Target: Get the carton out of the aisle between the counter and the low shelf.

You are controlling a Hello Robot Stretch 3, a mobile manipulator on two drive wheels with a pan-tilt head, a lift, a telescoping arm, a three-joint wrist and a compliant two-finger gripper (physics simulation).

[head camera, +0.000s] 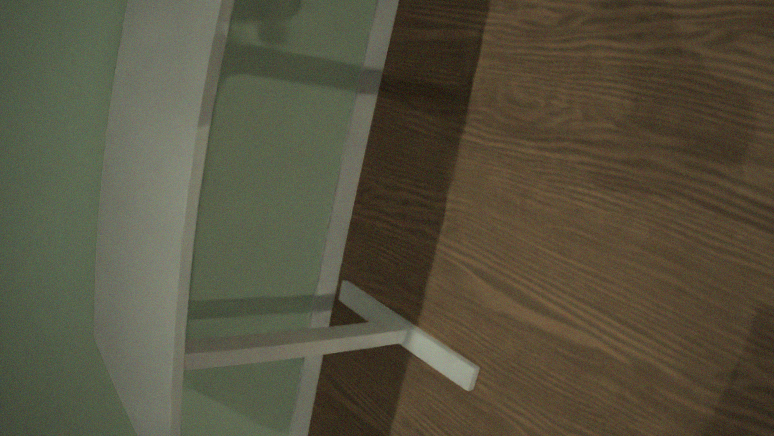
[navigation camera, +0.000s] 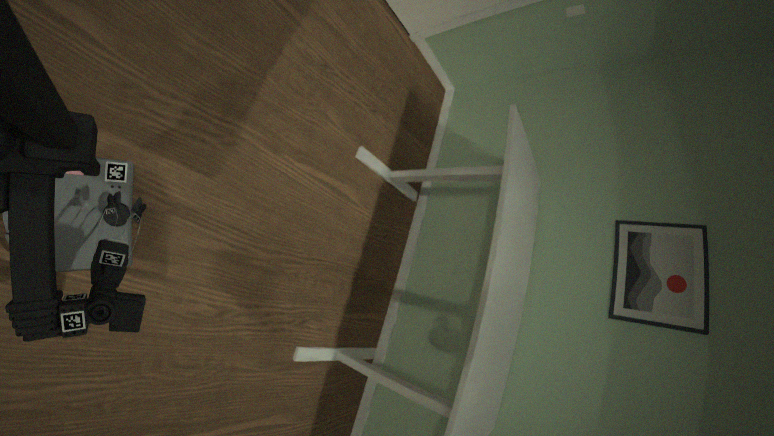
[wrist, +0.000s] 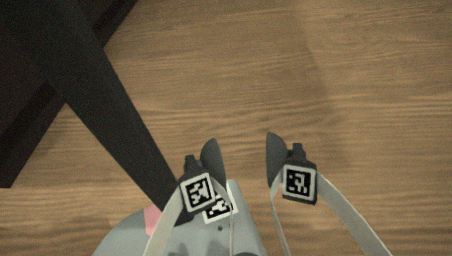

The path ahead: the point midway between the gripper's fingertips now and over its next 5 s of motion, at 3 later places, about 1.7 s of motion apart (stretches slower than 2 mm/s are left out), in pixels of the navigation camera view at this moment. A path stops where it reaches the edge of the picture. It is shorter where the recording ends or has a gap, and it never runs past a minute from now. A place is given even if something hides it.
The gripper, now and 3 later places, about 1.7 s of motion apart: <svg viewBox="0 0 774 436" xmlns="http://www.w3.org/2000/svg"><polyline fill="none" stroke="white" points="129,195 106,191 82,211 91,238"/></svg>
